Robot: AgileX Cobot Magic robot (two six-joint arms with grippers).
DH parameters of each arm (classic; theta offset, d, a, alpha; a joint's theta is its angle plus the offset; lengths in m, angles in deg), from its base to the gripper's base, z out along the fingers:
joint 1: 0 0.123 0 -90
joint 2: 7.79 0 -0.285 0
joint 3: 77.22 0 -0.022 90
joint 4: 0 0.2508 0 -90
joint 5: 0 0 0.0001 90
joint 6: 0 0.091 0 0
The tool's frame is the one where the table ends.
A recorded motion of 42 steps. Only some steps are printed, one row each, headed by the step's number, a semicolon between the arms.
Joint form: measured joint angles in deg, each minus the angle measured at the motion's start. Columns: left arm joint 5, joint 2, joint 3, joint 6, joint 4, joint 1; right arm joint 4, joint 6, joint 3, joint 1, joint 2, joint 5.
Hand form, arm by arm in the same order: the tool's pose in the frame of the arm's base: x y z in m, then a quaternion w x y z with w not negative. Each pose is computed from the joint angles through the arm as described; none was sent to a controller.
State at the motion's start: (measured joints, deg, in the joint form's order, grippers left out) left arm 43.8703 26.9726 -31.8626 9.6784 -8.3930 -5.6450; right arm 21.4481 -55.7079 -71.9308 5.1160 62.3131 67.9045
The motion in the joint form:
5: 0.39 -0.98 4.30 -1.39 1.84 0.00; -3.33 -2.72 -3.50 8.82 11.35 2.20
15: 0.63 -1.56 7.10 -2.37 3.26 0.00; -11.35 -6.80 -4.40 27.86 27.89 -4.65
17: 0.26 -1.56 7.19 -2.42 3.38 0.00; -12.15 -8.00 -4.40 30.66 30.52 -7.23
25: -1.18 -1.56 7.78 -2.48 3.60 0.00; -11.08 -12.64 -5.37 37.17 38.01 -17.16
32: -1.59 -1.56 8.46 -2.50 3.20 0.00; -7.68 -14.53 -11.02 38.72 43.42 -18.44
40: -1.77 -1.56 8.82 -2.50 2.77 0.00; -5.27 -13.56 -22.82 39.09 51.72 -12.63
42: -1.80 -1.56 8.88 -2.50 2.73 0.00; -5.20 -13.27 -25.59 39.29 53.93 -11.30
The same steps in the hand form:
5: 0.0805 -0.0153 0.2767 0.44112 0.08968 0.89188 -0.04368; 0.2307 0.0847 0.3790 0.26990 -0.55275 0.78625 0.05860
15: 0.0785 -0.0135 0.2615 0.42149 0.08655 0.90198 -0.03581; 0.2597 0.1855 0.3028 0.17090 -0.71021 0.68167 0.04161
17: 0.0788 -0.0134 0.2614 0.42369 0.08625 0.90101 -0.03492; 0.2607 0.2037 0.2890 0.16809 -0.73319 0.65792 0.03647
25: 0.0801 -0.0131 0.2599 0.43038 0.08543 0.89799 -0.03299; 0.2630 0.2564 0.2534 0.19655 -0.78030 0.59263 0.03590
32: 0.0802 -0.0135 0.2566 0.42823 0.08368 0.89906 -0.03617; 0.2735 0.2854 0.2466 0.21448 -0.78484 0.57858 0.05720
40: 0.0802 -0.0139 0.2549 0.42678 0.08211 0.89975 -0.03956; 0.2945 0.3156 0.2421 0.19920 -0.78270 0.58323 0.08688
42: 0.0802 -0.0140 0.2546 0.42654 0.08195 0.89987 -0.03987; 0.2992 0.3228 0.2382 0.19273 -0.78417 0.58286 0.09060

